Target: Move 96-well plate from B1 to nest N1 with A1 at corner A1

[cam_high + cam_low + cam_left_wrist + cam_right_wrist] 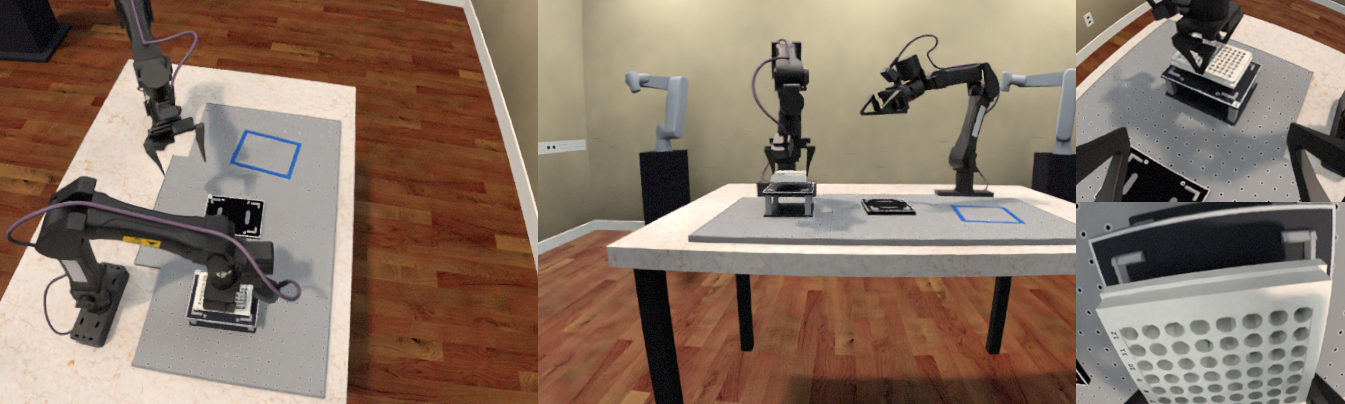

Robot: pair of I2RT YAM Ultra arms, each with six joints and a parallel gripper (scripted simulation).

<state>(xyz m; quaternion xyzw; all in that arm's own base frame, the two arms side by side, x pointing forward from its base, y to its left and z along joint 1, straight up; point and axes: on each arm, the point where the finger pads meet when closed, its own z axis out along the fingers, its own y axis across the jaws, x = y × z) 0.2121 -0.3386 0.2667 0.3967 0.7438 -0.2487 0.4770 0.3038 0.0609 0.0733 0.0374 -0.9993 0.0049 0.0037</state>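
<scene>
Now: right hand 80 mm past the A1 mark, 50 mm to the right of it and 40 mm above it. Also, from my right hand: white 96-well plate (10 mm below).
</scene>
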